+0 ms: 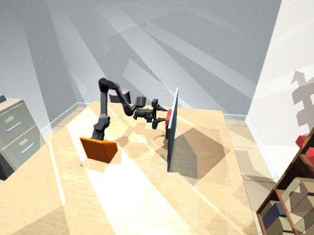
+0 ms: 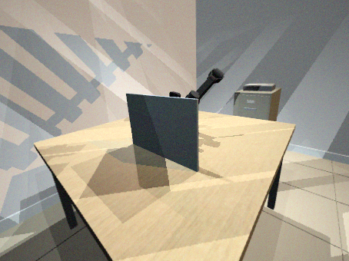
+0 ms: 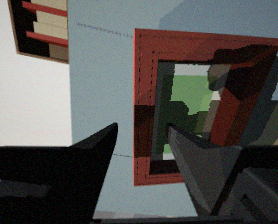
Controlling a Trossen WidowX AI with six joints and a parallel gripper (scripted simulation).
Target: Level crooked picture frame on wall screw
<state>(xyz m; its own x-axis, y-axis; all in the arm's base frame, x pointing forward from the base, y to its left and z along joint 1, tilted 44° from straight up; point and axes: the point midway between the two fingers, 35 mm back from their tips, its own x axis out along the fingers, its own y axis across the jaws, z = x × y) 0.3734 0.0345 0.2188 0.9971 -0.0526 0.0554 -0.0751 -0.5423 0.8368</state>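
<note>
My gripper tip is now 20 mm short of the red picture frame, 10 mm to the left of it and 50 mm above it. From my gripper tip the other things lie so: pale blue wall panel (30 mm ahead, 10 mm to the right, 60 mm below).
</note>
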